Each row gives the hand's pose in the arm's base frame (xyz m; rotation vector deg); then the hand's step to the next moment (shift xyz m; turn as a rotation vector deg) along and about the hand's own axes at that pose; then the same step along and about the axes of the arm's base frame.
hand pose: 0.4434 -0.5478 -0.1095 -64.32 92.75 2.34
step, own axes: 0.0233 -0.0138 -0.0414 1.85 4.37 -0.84
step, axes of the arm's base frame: -0.0200 -0.0450 0.0050 -3.43 0.77 -3.29
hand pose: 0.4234 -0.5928 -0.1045 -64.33 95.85 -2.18
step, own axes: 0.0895 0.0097 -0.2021 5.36 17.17 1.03
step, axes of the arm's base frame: -0.1595 -0.1525 0.0159 -10.20 6.40 -13.40
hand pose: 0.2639 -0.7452 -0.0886 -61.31 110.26 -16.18
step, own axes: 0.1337 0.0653 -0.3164 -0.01 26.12 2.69
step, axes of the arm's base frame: -0.3178 -0.1294 0.0672 -12.74 16.27 -16.20
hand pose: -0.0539 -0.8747 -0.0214 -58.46 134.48 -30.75
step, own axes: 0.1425 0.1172 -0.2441 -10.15 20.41 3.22
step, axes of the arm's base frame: -0.2938 0.0029 0.0856 -3.39 20.21 -10.48
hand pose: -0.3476 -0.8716 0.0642 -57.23 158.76 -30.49
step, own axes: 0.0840 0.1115 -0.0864 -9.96 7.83 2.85
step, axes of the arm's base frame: -0.1521 0.0500 0.0364 3.77 11.19 -5.40
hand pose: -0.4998 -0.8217 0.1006 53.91 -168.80 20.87
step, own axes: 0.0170 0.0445 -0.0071 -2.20 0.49 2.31
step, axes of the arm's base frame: -0.0398 0.0271 -0.0009 1.62 1.11 -2.56
